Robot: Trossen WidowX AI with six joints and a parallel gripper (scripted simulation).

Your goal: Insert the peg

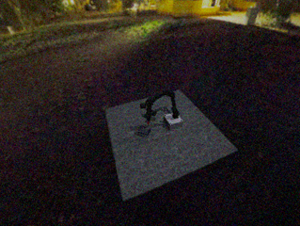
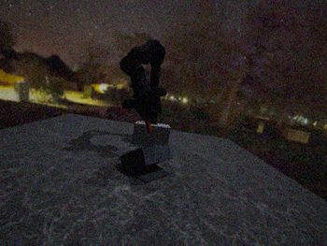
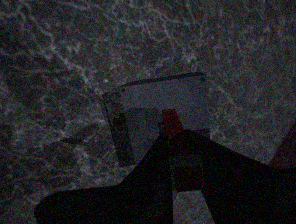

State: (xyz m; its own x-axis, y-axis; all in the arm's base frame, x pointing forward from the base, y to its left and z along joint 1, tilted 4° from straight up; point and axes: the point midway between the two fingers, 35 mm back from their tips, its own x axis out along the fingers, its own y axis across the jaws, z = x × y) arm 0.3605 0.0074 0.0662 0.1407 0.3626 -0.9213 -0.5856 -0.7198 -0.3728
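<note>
Now: the grey panel block 110 mm below my gripper tip, 60 mm ahead of it and 20 mm to the left of it. The rest, counted from my gripper tip: reddish peg (10 mm to the right, 10 mm above).
</note>
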